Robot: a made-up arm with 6 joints.
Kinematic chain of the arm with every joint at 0, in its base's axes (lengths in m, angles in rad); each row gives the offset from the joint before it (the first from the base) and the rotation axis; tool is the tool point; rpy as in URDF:
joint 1: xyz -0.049 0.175 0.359 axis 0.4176 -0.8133 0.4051
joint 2: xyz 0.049 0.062 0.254 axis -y
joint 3: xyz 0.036 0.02 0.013 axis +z
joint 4: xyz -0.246 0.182 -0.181 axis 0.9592 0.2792 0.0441
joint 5: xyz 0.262 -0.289 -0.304 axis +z
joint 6: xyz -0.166 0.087 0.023 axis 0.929 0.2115 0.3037
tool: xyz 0.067 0.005 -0.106 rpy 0 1.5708 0
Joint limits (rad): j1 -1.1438..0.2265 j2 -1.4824..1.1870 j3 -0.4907..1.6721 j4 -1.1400..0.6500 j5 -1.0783..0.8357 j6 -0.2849..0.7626
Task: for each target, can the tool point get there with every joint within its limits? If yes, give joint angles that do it. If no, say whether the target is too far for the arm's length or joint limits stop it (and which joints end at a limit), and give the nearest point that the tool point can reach.
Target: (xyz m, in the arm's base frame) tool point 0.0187 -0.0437 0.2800
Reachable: yes | joints -0.6639 0.4576 0.0270 -0.5580 0.6134 0.0161
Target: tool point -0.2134 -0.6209 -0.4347
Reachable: no: joint limits stop it (at a limit: joint 1, joint 4, joint 5) | nearest point -0.0286 -0.2378 -0.0444 | short by 0.577 m
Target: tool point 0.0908 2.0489 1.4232
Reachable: no: too far | nearest point 0.0090 0.8212 0.7860 | short by 1.386 m
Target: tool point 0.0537 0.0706 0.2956
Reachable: yes | joints -0.5039 -0.3230 0.6933 -0.8737 -0.4476 -0.0846
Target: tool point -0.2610 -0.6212 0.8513
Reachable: no: joint limits stop it (at a limit: joint 1, joint 2, joint 5) | nearest point -0.2225 -0.0641 0.6496 | short by 0.594 m
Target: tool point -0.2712 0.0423 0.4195
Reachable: yes | joints 0.0656 -1.0232 0.1909 -0.6957 0.1718 0.2558
